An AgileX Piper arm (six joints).
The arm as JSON. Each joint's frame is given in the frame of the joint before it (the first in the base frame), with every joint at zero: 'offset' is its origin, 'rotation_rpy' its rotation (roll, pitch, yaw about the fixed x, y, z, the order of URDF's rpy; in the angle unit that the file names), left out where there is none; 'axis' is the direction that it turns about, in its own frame. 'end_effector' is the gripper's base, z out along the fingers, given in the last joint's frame.
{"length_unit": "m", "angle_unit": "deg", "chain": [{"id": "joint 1", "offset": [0.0, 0.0, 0.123], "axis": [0.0, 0.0, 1.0]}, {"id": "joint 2", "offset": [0.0, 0.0, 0.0], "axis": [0.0, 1.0, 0.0]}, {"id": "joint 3", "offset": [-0.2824, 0.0, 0.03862], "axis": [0.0, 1.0, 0.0]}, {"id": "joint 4", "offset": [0.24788, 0.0, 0.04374], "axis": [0.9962, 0.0, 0.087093]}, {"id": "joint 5", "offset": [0.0, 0.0, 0.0], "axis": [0.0, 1.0, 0.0]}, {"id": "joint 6", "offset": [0.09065, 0.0, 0.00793], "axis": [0.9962, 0.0, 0.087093]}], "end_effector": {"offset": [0.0, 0.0, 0.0], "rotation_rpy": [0.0, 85.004, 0.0]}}
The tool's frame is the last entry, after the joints.
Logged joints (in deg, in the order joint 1, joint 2, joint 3, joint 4, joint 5, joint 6), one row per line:
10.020, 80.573, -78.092, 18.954, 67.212, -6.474
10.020, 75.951, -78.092, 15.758, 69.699, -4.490
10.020, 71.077, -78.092, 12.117, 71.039, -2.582
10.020, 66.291, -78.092, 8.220, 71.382, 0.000
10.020, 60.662, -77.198, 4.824, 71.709, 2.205
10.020, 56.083, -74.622, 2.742, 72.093, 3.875
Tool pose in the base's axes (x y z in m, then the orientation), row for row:
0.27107, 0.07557, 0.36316, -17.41, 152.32, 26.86
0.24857, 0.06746, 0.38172, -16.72, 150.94, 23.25
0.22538, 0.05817, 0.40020, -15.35, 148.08, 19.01
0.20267, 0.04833, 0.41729, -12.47, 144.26, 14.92
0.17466, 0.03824, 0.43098, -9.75, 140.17, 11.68
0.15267, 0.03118, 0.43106, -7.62, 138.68, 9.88
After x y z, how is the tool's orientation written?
As a rotation vector, in degrees.
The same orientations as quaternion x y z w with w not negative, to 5 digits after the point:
-0.10934, 0.95661, 0.16869, 0.21092
-0.10596, 0.95658, 0.14735, 0.22807
-0.09881, 0.95322, 0.12237, 0.25813
-0.08183, 0.94663, 0.09790, 0.29600
-0.06518, 0.93712, 0.07809, 0.33386
-0.05130, 0.93363, 0.06651, 0.34824

